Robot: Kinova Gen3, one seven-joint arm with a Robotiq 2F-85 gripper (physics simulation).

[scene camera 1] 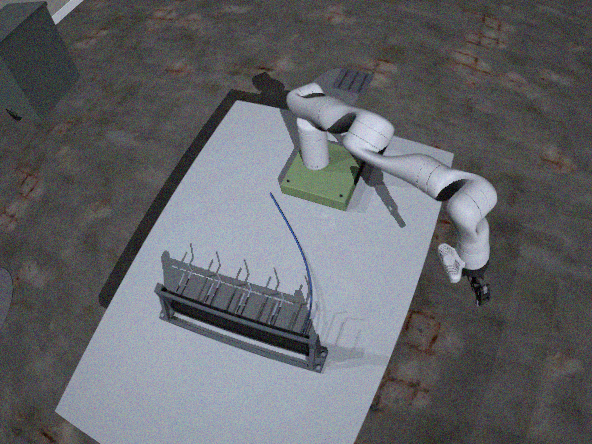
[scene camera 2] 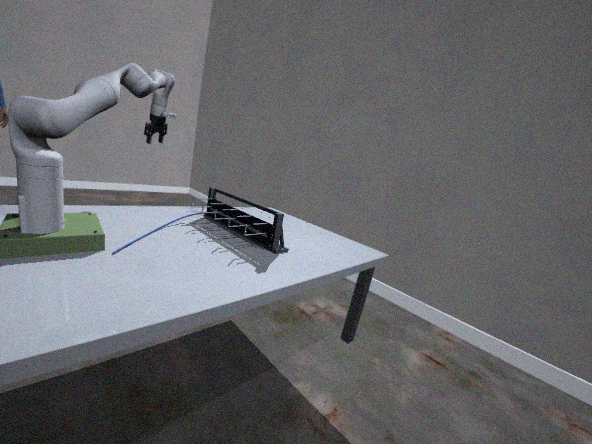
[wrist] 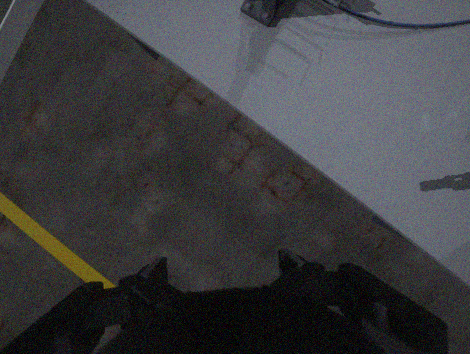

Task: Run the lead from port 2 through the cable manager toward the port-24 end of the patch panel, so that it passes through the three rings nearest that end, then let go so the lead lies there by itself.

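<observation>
The blue lead point(scene camera 1: 300, 246) point(scene camera 2: 145, 235) point(wrist: 400, 24) runs in a curve from the right end of the patch panel point(scene camera 1: 235, 325) point(scene camera 2: 277, 232) point(wrist: 260, 10), in scene camera 1, to a free end on the table near the robot's base. Thin rings of the cable manager point(scene camera 1: 244, 274) stick out in a row along the panel's robot-facing side. The lead is near the rightmost ring; whether it passes through that ring is unclear. It lies away from the rings at the left end. My gripper point(scene camera 1: 482, 299) point(scene camera 2: 155, 139) point(wrist: 224, 266) is open and empty, high up beyond the table's right edge, well away from the lead.
The white table point(scene camera 1: 200, 390) point(scene camera 2: 150, 295) point(wrist: 350, 130) carries the panel and the green base block point(scene camera 1: 320, 187) point(scene camera 2: 70, 240) under my arm. A grey cabinet point(scene camera 1: 40, 60) stands at the upper left. A yellow floor line point(wrist: 50, 242) shows in the wrist view.
</observation>
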